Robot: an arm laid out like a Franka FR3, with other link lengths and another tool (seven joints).
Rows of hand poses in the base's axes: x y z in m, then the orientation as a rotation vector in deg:
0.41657 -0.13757 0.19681 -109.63 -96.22 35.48
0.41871 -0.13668 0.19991 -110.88 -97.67 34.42
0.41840 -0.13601 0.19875 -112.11 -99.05 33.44
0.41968 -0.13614 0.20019 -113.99 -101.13 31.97
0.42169 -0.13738 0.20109 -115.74 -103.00 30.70
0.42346 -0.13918 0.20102 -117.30 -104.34 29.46
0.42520 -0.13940 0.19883 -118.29 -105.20 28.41
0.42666 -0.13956 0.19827 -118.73 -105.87 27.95
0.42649 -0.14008 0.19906 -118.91 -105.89 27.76
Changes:
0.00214 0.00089 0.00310 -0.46 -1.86 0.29
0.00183 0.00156 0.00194 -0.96 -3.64 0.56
0.00311 0.00143 0.00338 -1.76 -6.33 0.97
0.00512 0.00019 0.00428 -2.58 -8.74 1.34
0.00689 -0.00161 0.00421 -3.19 -10.76 1.45
0.00863 -0.00183 0.00202 -3.45 -12.16 1.48
0.01009 -0.00199 0.00146 -3.65 -12.92 1.67
0.00992 -0.00251 0.00225 -3.66 -13.10 1.59

